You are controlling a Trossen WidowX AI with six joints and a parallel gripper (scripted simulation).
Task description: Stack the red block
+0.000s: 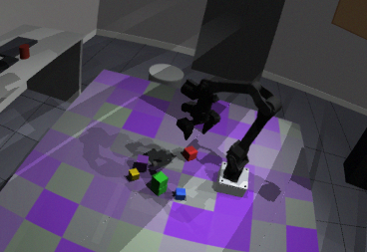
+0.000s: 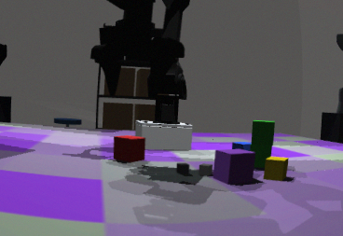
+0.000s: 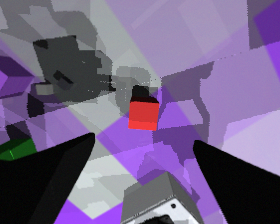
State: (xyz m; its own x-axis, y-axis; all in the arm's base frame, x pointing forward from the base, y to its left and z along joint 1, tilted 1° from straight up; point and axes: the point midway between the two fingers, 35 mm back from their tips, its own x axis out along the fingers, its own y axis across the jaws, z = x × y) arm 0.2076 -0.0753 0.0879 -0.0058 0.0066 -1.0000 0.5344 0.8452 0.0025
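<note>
Right now the red block is 10 cm below my gripper tip. The rest, counted from my gripper tip: yellow cube: 24 cm to the left, 15 cm ahead, 10 cm below; purple cube: 16 cm to the left, 15 cm ahead, 10 cm below; blue cube: 23 cm to the left, 10 cm below, 5 cm behind.
</note>
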